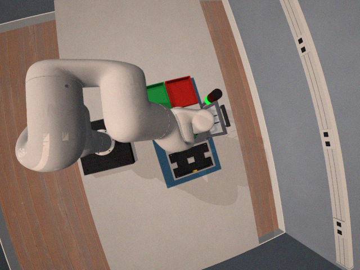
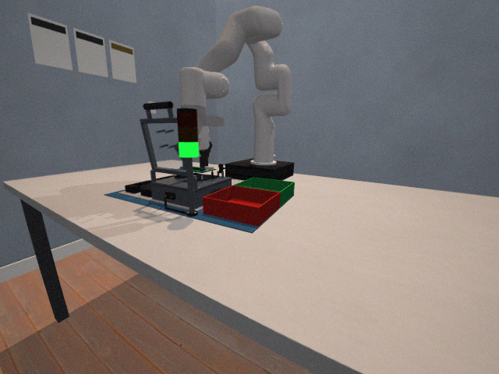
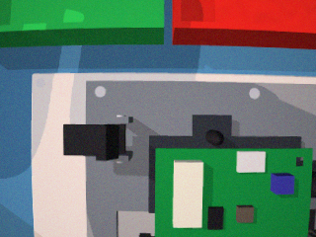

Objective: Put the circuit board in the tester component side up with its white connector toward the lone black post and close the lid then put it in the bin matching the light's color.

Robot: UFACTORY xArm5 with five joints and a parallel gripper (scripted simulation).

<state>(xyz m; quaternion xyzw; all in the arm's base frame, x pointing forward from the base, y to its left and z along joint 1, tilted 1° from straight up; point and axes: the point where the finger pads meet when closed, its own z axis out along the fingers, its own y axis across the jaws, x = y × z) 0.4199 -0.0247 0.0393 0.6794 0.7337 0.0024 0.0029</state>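
My hand is 19 cm to the right of the green bin, 12 cm past it and 9 cm above it. From my hand the other things lie so: black block 7 cm behind, 5 cm to the left, 1 cm below; red bin 20 cm to the left, 9 cm below, 3 cm ahead; green circuit board 1 cm below.
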